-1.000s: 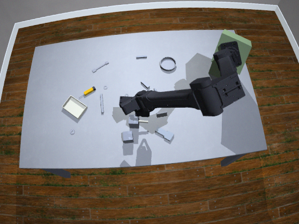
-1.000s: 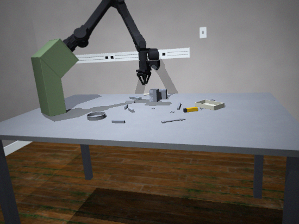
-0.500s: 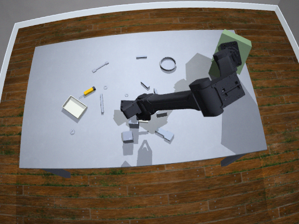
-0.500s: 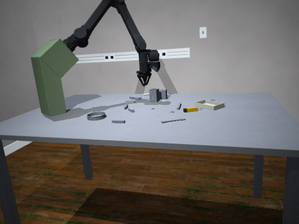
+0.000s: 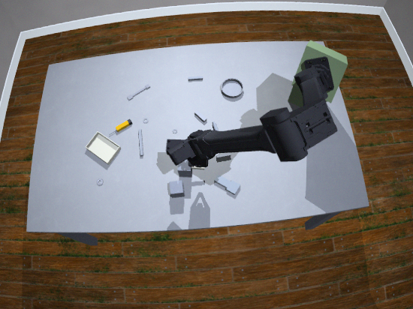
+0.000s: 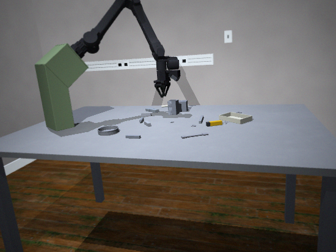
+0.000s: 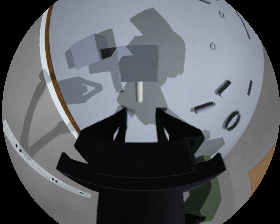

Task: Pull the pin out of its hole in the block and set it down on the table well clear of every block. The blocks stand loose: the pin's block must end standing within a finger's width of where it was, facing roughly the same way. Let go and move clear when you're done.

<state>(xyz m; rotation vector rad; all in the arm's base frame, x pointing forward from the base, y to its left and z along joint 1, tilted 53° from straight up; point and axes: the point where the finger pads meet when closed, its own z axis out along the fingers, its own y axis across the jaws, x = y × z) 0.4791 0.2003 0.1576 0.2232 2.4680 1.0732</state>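
My gripper is now 60 mm above the pale pin and 20 mm short of it. From my hand the other things lie so: long bar (260 mm ahead, 100 mm to the right, 100 mm below); grey block (60 mm below, 50 mm ahead, 10 mm to the left); metal ring (400 mm to the right, 110 mm behind, 100 mm below).
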